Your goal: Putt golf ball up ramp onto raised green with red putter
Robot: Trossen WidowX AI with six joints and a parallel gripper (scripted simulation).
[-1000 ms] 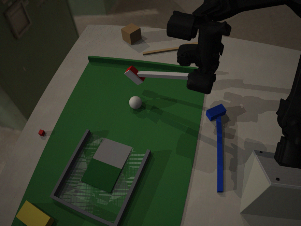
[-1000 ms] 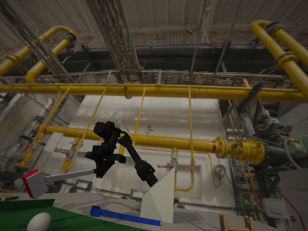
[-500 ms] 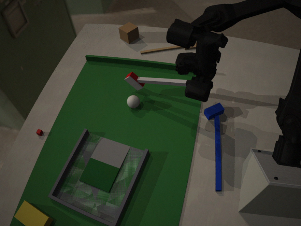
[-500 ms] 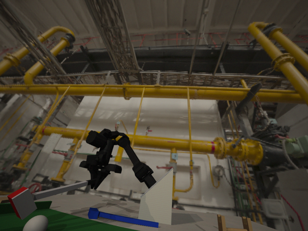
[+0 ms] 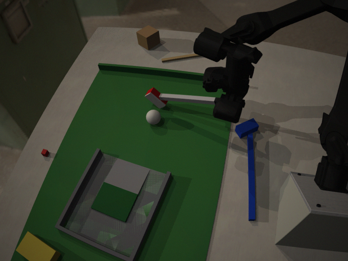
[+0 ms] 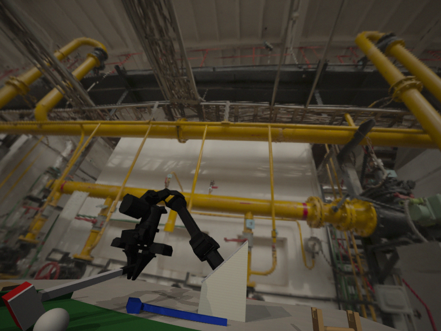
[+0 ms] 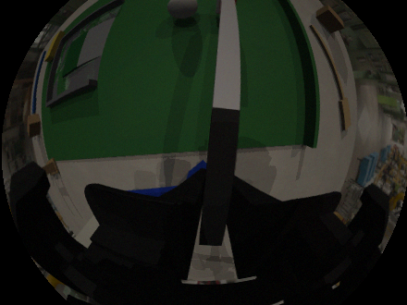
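My gripper tip is 11 cm to the right of the blue putter, 7 cm past it and 6 cm above it. From my gripper tip the other things lie so: green mat (24 cm ahead, 19 cm to the left, 8 cm below); then mat wall (24 cm ahead, 17 cm to the right, 6 cm below); then white golf ball (22 cm ahead, 5 cm below, 3 cm to the left).
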